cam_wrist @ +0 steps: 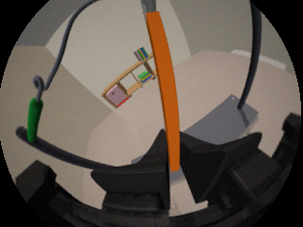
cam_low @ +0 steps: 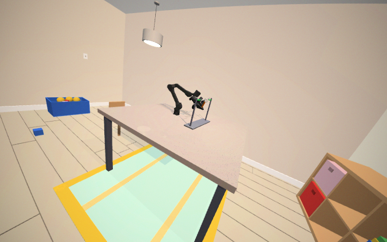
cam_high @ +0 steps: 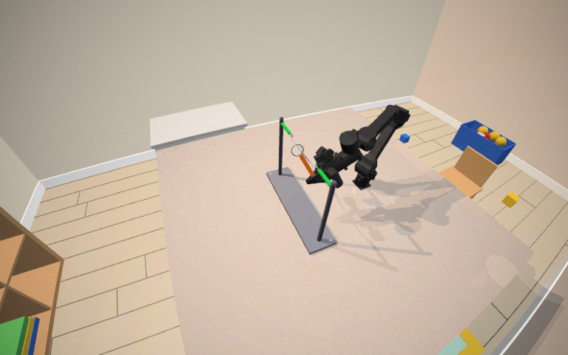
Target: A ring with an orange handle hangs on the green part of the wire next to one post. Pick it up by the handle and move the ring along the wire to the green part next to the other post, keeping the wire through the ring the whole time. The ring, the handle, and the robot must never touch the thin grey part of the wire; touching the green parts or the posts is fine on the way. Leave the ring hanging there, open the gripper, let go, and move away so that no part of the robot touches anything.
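The ring with orange handle lies 30 mm to the right of my gripper tip and 80 mm above it.
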